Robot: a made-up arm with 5 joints.
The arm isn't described. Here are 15 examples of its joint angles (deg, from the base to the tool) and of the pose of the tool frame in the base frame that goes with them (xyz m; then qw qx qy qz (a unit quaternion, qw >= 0)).
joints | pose
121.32 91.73 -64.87 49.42 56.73 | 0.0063 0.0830 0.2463 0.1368 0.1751 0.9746 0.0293
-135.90 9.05 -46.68 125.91 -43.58 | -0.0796 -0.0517 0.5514 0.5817 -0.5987 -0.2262 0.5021
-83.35 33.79 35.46 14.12 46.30 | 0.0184 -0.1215 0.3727 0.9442 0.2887 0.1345 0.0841
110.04 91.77 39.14 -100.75 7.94 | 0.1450 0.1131 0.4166 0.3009 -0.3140 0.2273 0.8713
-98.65 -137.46 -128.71 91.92 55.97 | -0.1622 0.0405 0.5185 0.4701 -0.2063 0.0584 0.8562
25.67 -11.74 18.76 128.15 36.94 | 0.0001 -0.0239 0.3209 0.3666 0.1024 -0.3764 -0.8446
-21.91 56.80 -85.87 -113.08 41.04 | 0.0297 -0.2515 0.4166 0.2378 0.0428 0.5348 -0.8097
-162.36 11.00 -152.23 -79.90 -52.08 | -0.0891 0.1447 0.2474 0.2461 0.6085 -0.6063 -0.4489
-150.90 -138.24 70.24 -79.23 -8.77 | -0.1566 -0.0088 0.3630 0.5558 0.8099 -0.1870 -0.0140
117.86 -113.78 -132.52 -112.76 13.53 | 0.1671 0.1791 0.3060 0.2420 0.4002 0.6634 0.5841
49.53 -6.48 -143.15 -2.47 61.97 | 0.2253 -0.0109 0.2160 0.1611 0.8177 0.4531 -0.3163
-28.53 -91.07 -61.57 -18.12 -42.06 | 0.0322 -0.2445 0.5366 0.6681 -0.4547 -0.4926 0.3229
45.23 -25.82 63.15 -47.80 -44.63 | 0.0844 -0.0413 0.3830 0.3248 -0.6538 -0.5218 0.4413
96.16 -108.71 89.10 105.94 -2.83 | 0.0609 0.3028 0.3559 0.0438 -0.8978 -0.1284 0.4190
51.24 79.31 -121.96 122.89 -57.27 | 0.2758 -0.0770 0.1798 0.6618 0.4629 -0.3020 0.5065
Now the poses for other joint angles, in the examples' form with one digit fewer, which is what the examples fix.
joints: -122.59 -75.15 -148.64 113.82 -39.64
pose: -0.299 0.002 0.568 0.076 -0.803 -0.437 0.398
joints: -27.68 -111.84 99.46 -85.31 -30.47
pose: 0.096 -0.207 0.308 0.223 0.731 0.454 0.459
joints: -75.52 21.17 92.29 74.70 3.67
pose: -0.033 -0.035 0.210 0.299 -0.031 0.606 0.737
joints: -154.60 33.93 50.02 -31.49 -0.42
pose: -0.084 -0.016 0.425 0.788 -0.151 0.259 -0.538
